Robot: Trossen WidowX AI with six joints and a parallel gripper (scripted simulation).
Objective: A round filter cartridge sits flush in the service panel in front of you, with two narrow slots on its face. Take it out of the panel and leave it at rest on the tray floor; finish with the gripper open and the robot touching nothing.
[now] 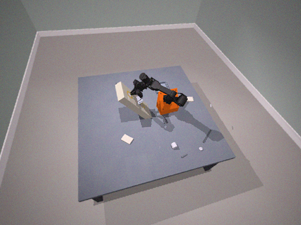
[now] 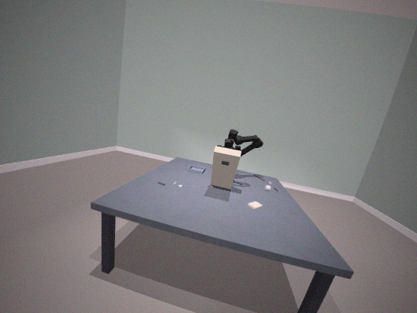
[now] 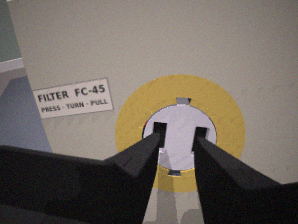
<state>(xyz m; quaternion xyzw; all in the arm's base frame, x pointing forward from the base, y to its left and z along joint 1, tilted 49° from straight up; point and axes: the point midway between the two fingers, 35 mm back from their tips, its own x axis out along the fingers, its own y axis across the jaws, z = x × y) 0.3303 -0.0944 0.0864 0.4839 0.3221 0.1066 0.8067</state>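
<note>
Right now my gripper tip is 20 mm short of the white round filter cartridge and 20 mm above it. From my gripper tip the other things lie so: shallow frame: 400 mm behind, 290 mm to the right, 280 mm below.
</note>
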